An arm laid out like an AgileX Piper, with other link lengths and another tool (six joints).
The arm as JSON. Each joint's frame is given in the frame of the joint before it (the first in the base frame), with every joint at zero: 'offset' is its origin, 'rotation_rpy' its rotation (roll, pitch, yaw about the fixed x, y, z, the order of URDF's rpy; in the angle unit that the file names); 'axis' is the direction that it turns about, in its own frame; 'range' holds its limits. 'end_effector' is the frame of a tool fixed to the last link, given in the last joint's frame.
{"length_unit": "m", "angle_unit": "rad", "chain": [
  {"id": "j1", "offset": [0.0, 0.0, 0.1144], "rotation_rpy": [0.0, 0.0, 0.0], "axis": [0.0, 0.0, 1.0], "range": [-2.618, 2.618]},
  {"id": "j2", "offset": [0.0, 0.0, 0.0], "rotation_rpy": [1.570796, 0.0, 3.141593], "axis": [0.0, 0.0, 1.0], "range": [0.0, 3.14]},
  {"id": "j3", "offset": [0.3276, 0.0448, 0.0], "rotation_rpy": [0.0, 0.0, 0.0], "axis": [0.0, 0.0, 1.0], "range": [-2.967, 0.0]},
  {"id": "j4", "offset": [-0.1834, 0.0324, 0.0], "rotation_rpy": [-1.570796, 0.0, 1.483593], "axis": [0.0, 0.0, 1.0], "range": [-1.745, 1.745]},
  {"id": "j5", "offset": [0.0, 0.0, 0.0], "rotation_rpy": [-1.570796, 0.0, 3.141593], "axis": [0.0, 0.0, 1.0], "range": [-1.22, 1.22]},
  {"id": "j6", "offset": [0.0, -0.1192, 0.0], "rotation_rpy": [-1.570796, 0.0, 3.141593], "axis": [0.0, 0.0, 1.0], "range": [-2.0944, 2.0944]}
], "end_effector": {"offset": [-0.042, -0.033, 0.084], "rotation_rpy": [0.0, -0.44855, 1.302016]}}
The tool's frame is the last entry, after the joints.
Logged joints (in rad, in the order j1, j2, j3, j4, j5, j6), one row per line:
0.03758 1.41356 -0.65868 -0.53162 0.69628 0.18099
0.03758 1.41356 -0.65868 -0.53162 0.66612 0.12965
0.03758 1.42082 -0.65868 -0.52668 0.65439 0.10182
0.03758 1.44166 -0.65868 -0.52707 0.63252 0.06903
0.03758 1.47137 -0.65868 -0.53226 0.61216 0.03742
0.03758 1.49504 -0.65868 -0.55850 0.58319 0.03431
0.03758 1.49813 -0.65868 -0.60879 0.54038 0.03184
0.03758 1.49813 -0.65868 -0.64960 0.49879 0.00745
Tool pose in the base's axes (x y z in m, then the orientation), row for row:
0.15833 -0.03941 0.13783 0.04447 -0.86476 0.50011 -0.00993
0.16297 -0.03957 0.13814 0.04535 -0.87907 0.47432 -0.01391
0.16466 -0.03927 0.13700 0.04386 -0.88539 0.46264 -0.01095
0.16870 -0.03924 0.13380 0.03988 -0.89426 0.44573 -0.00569
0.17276 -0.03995 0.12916 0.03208 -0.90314 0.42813 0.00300
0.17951 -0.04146 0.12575 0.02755 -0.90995 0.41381 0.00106
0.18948 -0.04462 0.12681 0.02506 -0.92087 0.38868 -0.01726
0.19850 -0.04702 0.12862 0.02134 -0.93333 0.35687 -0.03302
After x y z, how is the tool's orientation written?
As a quaternion, w x y z.
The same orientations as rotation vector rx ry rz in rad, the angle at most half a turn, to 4 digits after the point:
-2.6424 1.5282 -0.0303
-2.6847 1.4486 -0.0425
-2.7065 1.4142 -0.0335
-2.7402 1.3658 -0.0174
-2.7808 1.3182 0.0092
-2.8096 1.2777 0.0033
-2.8477 1.2020 -0.0534
-2.8930 1.1062 -0.1023

